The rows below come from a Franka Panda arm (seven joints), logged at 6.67 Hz.
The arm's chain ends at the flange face. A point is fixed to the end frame.
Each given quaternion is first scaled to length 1.
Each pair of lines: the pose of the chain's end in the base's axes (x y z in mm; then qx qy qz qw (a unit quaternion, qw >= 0)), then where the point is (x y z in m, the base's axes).
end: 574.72 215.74 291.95 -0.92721 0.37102 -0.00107 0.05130
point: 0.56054 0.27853 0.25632
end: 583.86 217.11 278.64 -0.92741 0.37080 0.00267 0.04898
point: 0.56931 0.27983 0.24303
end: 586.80 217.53 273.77 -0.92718 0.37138 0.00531 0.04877
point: 0.57213 0.28032 0.23834
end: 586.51 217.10 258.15 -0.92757 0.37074 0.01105 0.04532
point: 0.57125 0.27979 0.22278
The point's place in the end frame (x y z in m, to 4 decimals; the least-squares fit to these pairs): -0.0522 -0.0320 0.0408
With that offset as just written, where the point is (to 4 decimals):
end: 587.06 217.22 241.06 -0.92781 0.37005 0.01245 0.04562
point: 0.5716 0.2799 0.2058
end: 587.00 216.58 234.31 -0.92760 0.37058 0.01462 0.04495
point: 0.5715 0.2793 0.1992
